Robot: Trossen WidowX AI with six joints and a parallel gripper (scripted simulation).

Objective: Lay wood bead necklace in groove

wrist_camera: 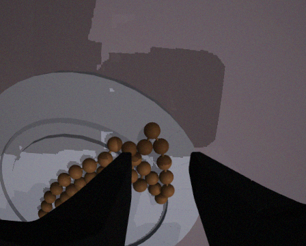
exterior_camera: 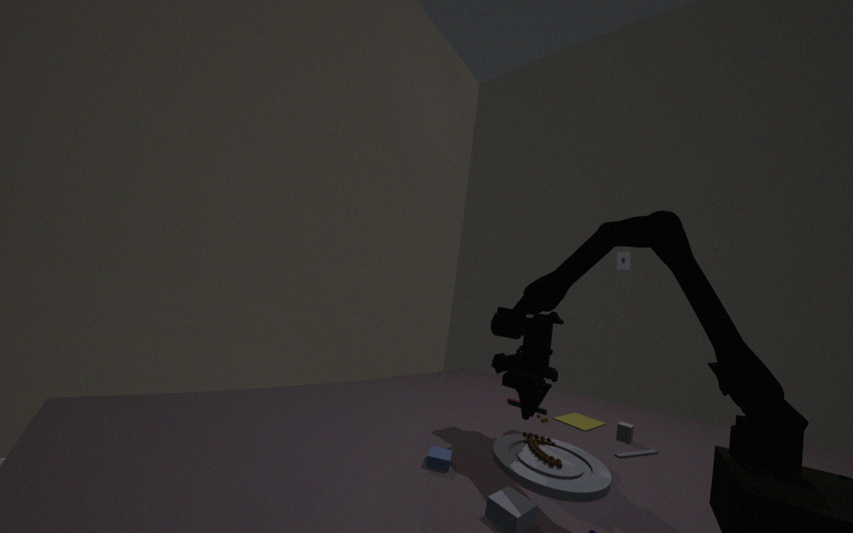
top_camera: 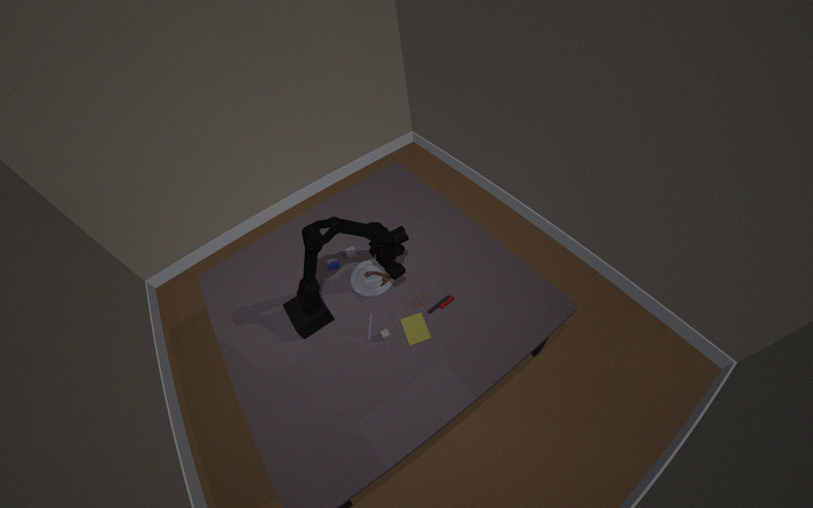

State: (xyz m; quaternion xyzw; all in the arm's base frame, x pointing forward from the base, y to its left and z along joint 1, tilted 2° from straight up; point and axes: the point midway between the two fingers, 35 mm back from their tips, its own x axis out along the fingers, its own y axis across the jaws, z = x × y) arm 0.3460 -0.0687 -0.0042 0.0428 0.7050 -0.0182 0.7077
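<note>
Right now the round bead board is 60 mm to the left of my gripper tip, 60 mm behind it and 40 mm below it. Round my gripper tip: grey block 250 mm to the left, 50 mm behind, 40 mm below; then blue block 200 mm to the left, 80 mm ahead, 40 mm below; then thin stick 210 mm behind, 120 mm to the right, 50 mm below.
</note>
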